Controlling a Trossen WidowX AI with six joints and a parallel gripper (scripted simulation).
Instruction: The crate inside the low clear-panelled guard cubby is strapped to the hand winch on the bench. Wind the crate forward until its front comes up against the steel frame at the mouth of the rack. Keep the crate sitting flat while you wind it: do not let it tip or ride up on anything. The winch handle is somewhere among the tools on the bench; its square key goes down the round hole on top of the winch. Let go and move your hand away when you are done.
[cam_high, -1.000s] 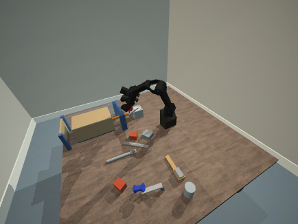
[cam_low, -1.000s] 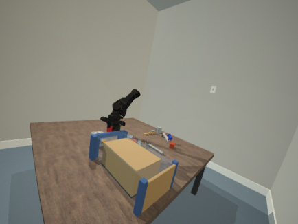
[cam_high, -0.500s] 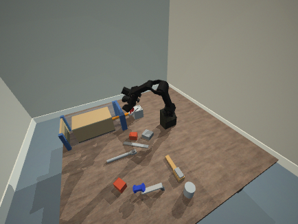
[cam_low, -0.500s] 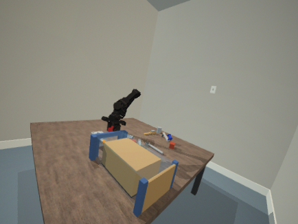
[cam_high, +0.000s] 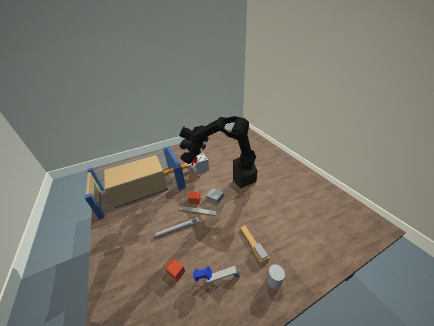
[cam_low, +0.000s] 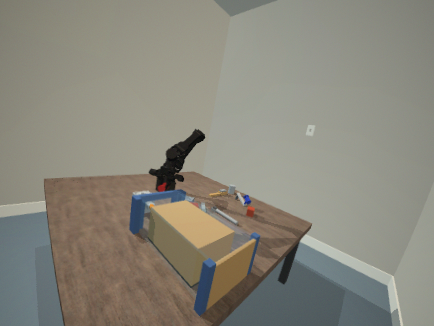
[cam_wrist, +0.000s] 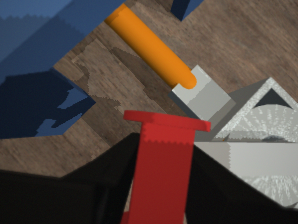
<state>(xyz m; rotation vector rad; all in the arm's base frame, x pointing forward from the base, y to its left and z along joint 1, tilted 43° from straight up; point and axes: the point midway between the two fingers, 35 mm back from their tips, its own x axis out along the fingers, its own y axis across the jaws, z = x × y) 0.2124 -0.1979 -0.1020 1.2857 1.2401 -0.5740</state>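
Right now the red-gripped winch handle is 40 mm behind my gripper tip, 30 mm below it and 10 mm to the right of it. Also, from my gripper tip: blue frame: 70 mm to the right, 70 mm ahead, 30 mm below; then red handle knob: 10 mm to the left, 10 mm behind; then grey winch: 100 mm below, 100 mm behind, 50 mm to the right.
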